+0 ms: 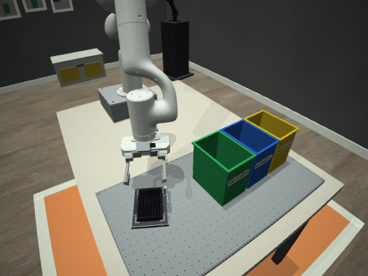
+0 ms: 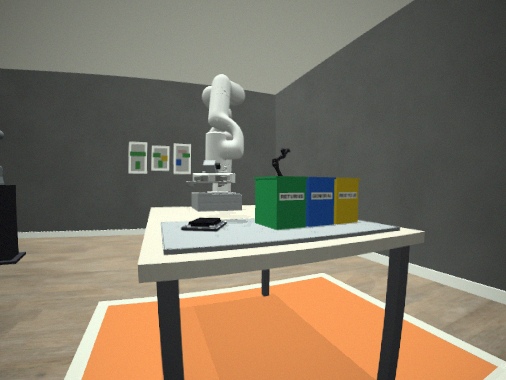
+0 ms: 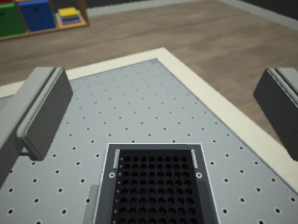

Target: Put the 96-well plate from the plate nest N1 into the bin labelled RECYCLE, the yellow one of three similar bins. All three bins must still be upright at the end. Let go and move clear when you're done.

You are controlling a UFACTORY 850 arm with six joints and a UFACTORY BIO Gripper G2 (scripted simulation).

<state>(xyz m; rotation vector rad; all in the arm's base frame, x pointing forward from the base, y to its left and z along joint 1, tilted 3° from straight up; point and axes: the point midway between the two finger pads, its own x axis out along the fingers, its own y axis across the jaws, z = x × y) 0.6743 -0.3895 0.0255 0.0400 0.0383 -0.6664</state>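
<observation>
Right now my hand is 13 cm above the black 96-well plate. Round my hand: plate nest N1 (15 cm below); blue bin (12 cm ahead, 38 cm to the left, 6 cm below); green bin (10 cm ahead, 25 cm to the left, 6 cm below).
</observation>
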